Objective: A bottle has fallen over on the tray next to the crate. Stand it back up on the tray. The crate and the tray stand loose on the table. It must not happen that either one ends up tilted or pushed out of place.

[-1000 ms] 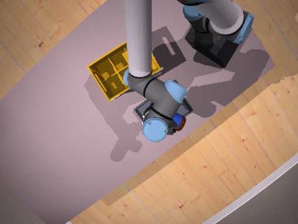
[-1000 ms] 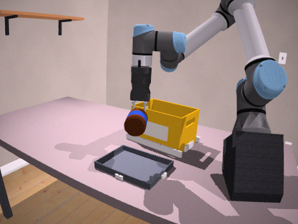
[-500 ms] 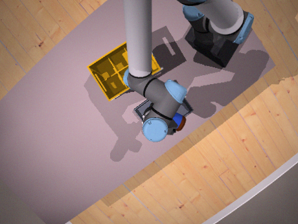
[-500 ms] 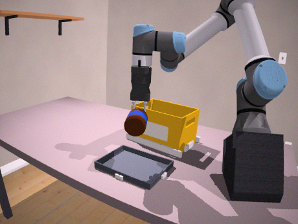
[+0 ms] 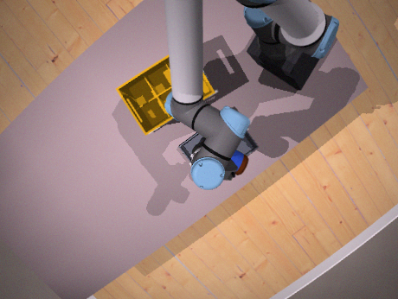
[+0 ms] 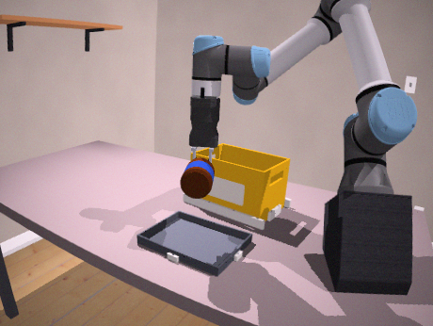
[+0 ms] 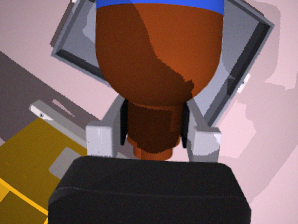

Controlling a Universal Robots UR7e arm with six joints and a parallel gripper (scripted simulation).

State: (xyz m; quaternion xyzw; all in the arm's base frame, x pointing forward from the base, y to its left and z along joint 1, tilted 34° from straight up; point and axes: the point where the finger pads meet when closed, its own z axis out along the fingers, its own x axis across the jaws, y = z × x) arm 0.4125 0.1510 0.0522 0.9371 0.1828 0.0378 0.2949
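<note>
My hand is 50 mm to the right of the bottle, 20 mm past it and 10 mm above it. From my hand the other things lie so: dark grey tray: 190 mm below, 50 mm to the left, 10 mm behind; yellow crate: 240 mm to the right, 120 mm below, 30 mm behind.
</note>
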